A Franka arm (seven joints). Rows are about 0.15 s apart.
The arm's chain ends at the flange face. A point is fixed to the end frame.
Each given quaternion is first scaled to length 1.
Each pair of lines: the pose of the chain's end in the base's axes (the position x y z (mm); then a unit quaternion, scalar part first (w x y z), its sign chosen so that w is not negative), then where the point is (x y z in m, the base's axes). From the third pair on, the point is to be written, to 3 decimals.
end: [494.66 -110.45 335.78 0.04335 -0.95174 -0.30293 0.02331]
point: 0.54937 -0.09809 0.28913
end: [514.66 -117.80 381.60 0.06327 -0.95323 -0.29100 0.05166]
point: 0.56640 -0.10565 0.33163
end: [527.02 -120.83 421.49 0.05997 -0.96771 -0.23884 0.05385]
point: 0.579 -0.115 0.371
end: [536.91 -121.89 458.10 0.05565 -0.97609 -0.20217 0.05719]
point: 0.589 -0.121 0.407
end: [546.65 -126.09 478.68 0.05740 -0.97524 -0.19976 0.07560]
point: 0.597 -0.125 0.426
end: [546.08 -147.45 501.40 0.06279 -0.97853 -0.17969 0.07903]
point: 0.596 -0.148 0.448
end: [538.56 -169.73 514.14 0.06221 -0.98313 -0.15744 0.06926]
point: 0.589 -0.173 0.462
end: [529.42 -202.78 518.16 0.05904 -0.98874 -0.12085 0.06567]
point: 0.580 -0.210 0.466
